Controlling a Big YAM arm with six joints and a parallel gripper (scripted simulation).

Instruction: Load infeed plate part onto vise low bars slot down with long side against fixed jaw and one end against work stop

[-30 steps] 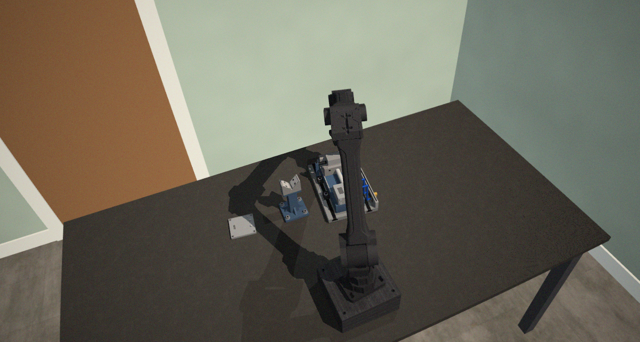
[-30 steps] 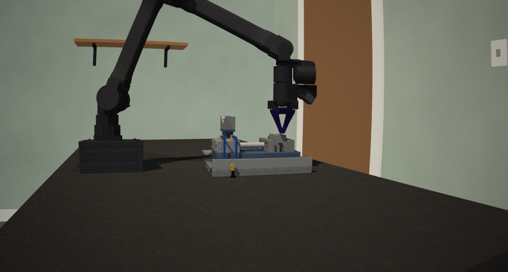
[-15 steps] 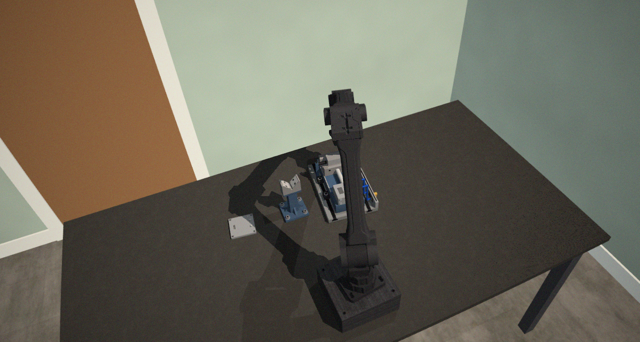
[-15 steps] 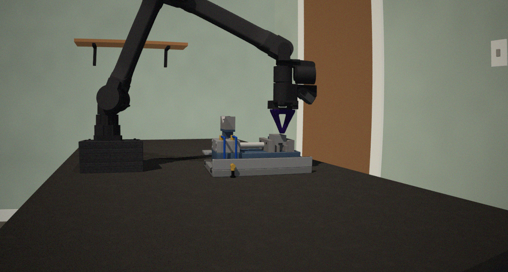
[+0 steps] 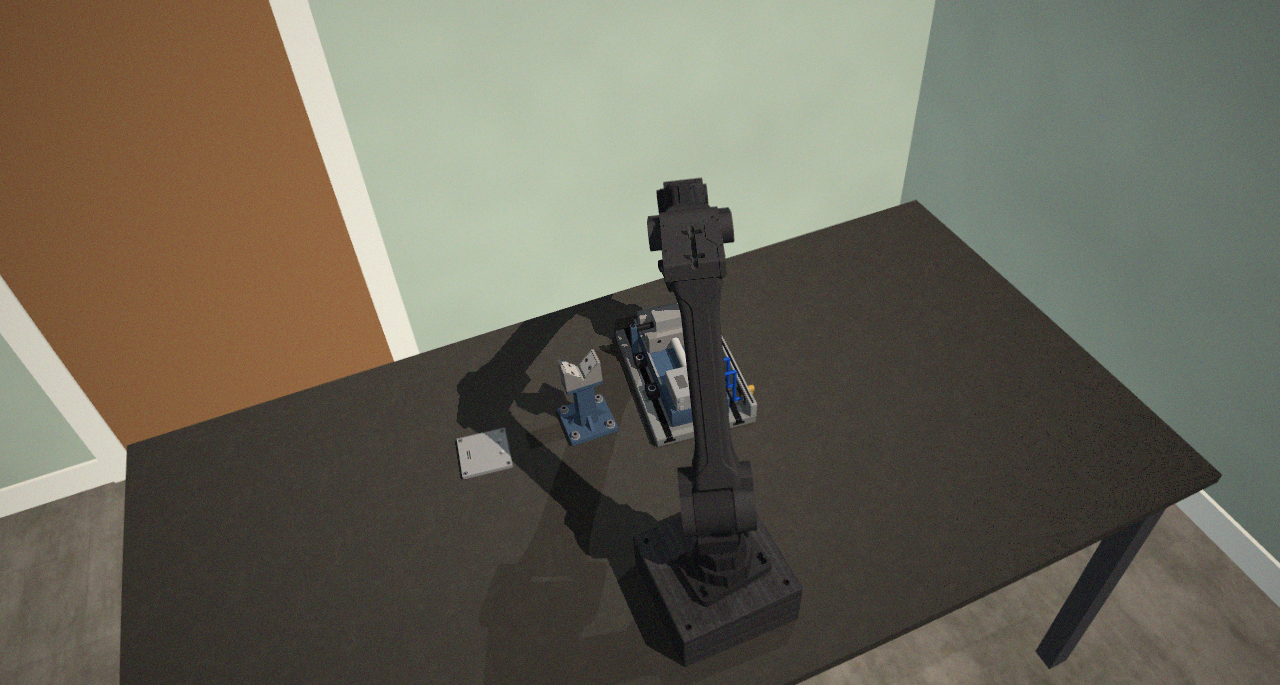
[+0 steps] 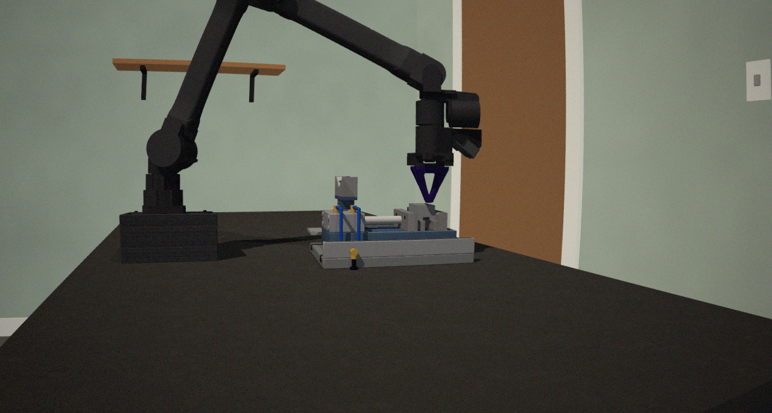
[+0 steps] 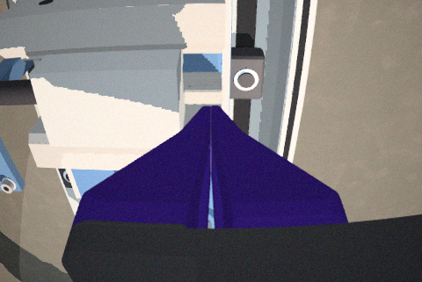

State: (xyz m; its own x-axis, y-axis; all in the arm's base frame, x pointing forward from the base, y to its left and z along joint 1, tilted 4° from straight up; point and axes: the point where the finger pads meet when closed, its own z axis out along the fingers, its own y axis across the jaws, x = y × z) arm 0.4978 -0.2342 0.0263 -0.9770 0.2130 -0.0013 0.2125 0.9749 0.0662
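Right now the part is 10 mm ahead of my hand, 40 mm to the left of it and 40 mm below it. The rest, counted from my hand: grey infeed plate: 40 mm behind, 460 mm to the left, 120 mm below.
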